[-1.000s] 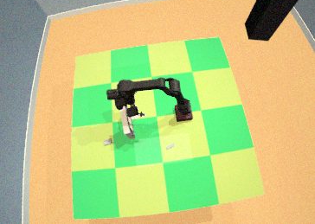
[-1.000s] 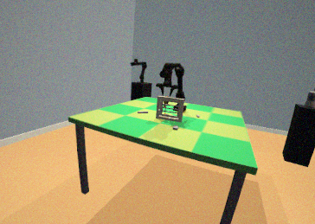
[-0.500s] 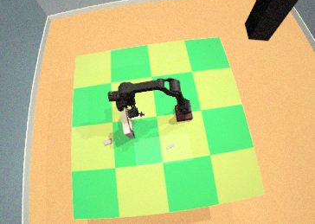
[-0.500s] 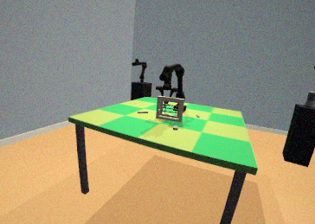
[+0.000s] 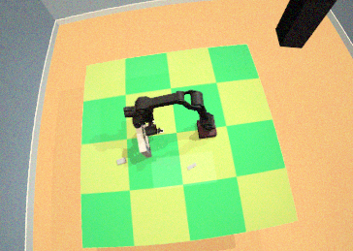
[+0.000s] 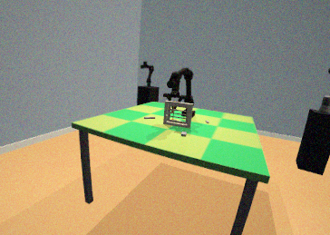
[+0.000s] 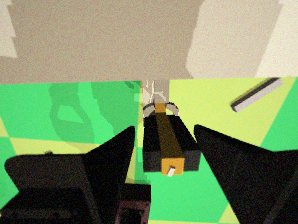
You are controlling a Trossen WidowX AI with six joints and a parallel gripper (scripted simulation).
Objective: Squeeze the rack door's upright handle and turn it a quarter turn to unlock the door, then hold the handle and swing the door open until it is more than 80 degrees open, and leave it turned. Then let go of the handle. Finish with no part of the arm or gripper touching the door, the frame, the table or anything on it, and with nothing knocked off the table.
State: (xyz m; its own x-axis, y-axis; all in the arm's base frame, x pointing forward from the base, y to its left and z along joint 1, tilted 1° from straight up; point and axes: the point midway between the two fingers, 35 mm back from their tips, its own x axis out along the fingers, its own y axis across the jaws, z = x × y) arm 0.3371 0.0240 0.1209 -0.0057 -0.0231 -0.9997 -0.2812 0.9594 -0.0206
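Now: the door handle 20 mm below my gripper tip and 10 mm behind it.
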